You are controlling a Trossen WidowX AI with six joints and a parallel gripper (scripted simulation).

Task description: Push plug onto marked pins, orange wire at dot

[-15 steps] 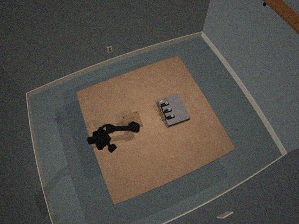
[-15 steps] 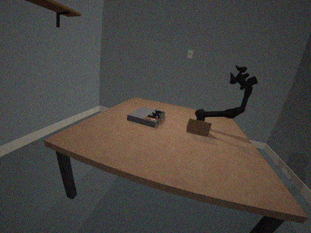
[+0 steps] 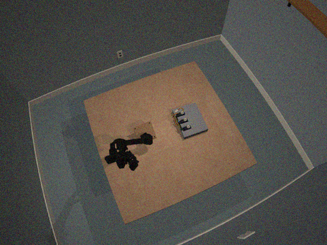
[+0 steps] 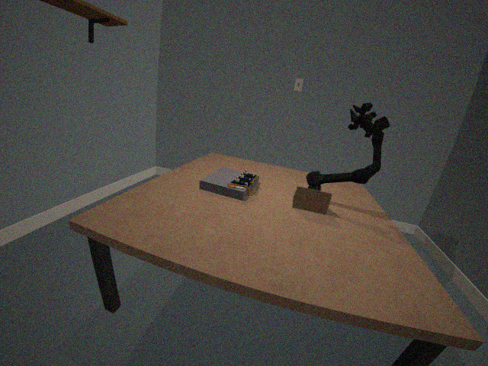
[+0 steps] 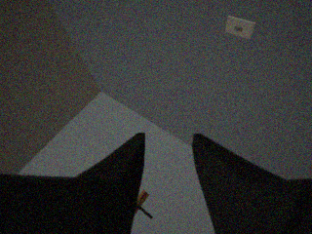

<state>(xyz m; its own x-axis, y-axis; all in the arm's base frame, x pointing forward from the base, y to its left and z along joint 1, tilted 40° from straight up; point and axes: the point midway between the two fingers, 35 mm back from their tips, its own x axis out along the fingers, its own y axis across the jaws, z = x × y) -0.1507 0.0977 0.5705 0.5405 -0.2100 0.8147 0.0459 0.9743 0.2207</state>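
Right now the blue band is 530 mm ahead of my gripper tip, 460 mm below it and 260 mm to the left of it. Also, from my gripper tip: grey holder 680 mm ahead, 510 mm below, 220 mm to the left.
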